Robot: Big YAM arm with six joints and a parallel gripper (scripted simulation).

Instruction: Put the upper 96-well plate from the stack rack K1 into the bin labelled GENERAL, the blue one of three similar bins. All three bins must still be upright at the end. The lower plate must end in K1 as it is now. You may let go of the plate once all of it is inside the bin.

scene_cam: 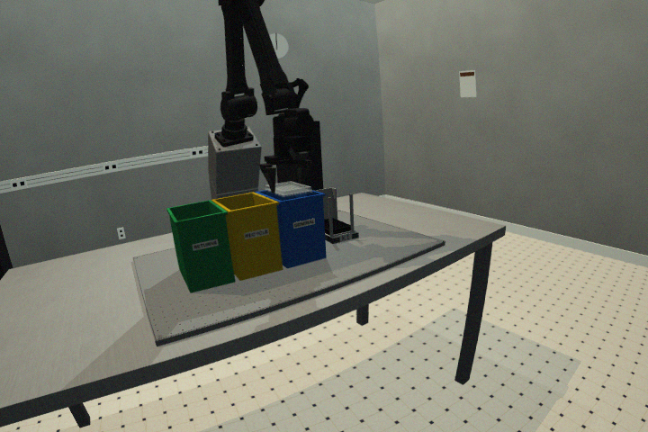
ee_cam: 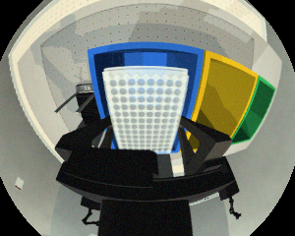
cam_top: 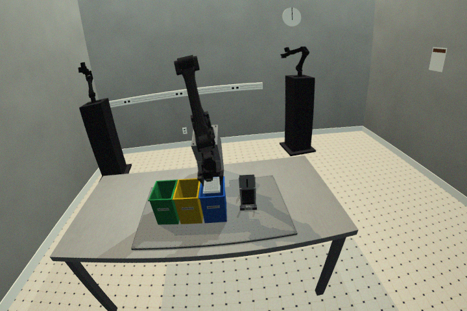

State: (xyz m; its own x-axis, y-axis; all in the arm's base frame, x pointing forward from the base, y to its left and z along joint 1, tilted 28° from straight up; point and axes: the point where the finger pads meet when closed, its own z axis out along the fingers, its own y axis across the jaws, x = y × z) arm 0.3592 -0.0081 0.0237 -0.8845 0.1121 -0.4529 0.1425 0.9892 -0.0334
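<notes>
Now: hand 10 cm above the blue general bin. Also, from my hand: yellow bin 13 cm to the right, 10 cm below, 2 cm behind; then white 96-well plate right at my hand; then green bin 26 cm to the right, 10 cm below, 4 cm behind.
</notes>
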